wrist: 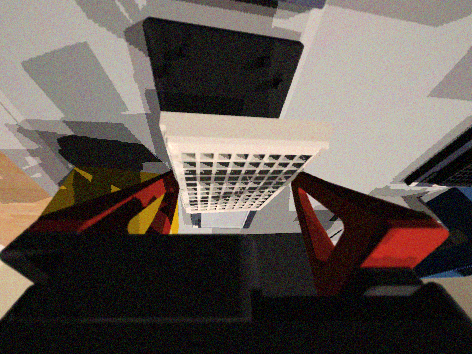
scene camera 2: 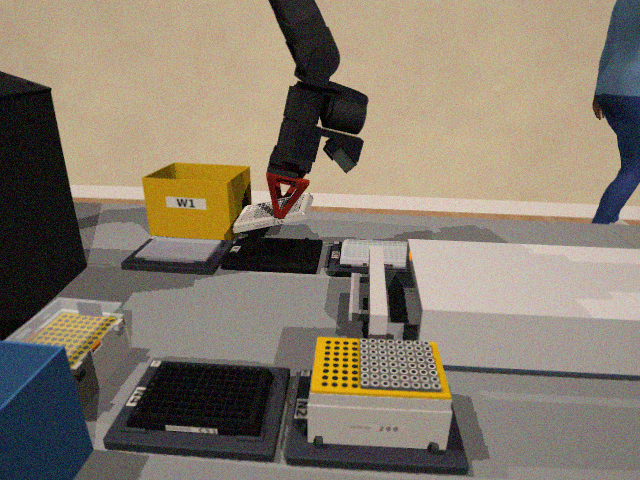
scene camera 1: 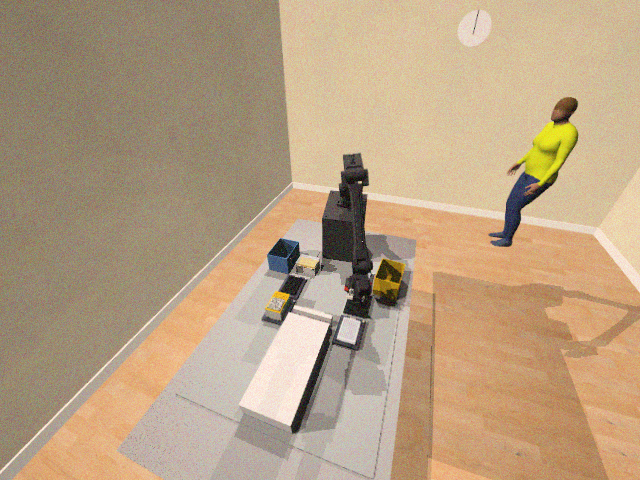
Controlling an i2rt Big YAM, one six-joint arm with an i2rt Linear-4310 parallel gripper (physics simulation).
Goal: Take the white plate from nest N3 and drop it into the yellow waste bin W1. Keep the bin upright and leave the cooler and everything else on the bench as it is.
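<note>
My gripper is shut on the white plate, with a red finger at each side. The plate is tilted in the fingers' grasp, its left end lower in scene camera 2, and is held above a black pad. The yellow bin W1 stands upright to the left of the plate in scene camera 2, close to it. The plate is not over the bin's opening. The label of the nest below is too small to read.
A nest with a pale plate and a long white device lie right of the pad. Another flat nest sits before the bin. Nearer stand a black well block, a yellow tip rack and a blue bin.
</note>
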